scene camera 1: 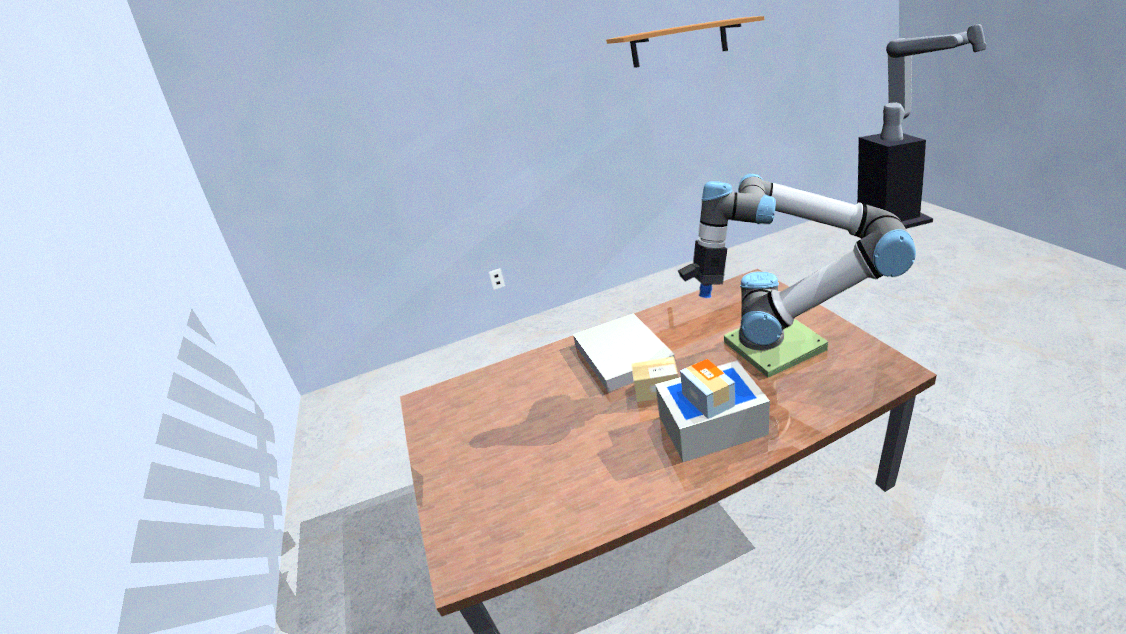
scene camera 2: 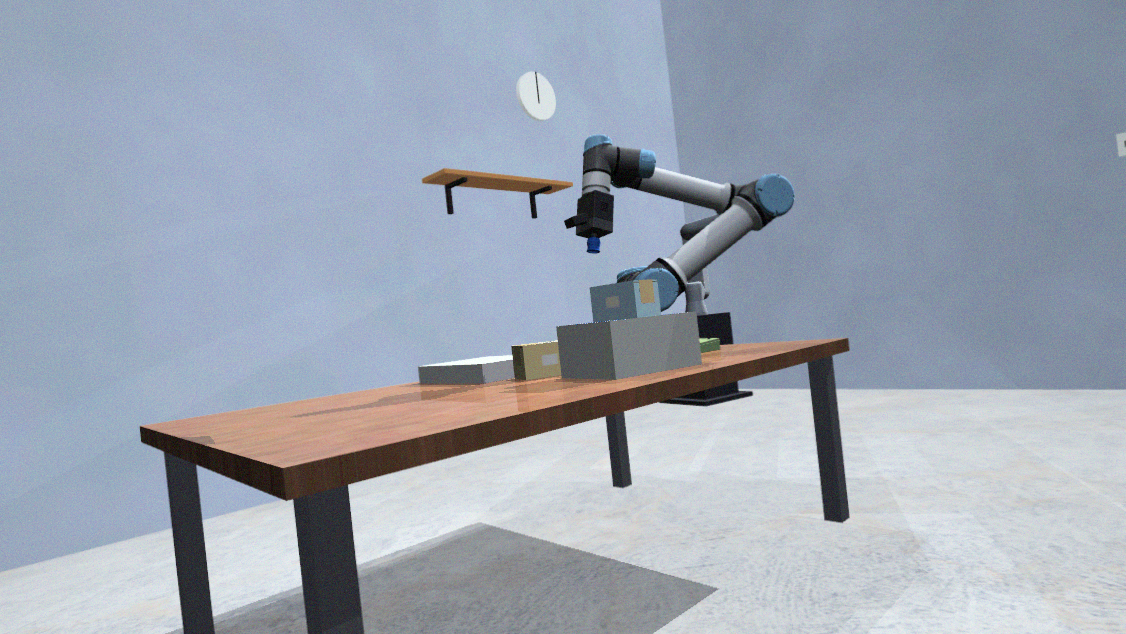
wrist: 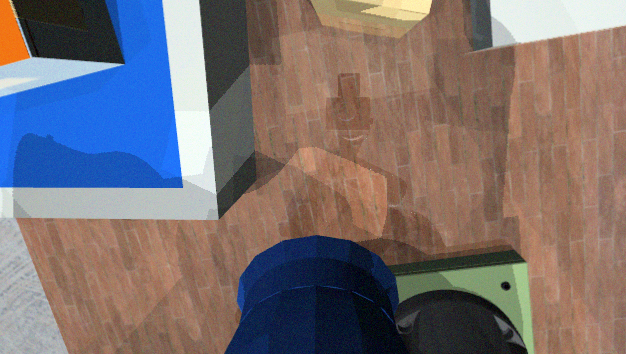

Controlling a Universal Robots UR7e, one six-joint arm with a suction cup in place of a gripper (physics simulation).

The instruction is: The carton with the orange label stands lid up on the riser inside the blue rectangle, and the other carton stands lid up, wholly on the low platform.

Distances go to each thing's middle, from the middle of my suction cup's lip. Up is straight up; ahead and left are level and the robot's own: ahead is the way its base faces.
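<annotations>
The carton with orange label (scene camera 2: 638, 298) is 9 cm ahead of my suction cup, 22 cm to the left of it and 15 cm below it. I see the grey riser (scene camera 2: 616, 349) as well, 7 cm ahead of my suction cup, 19 cm to the left of it and 25 cm below it. The low white platform (scene camera 1: 610, 348) is 26 cm to the right of my suction cup, 22 cm ahead of it and 29 cm below it.
</annotations>
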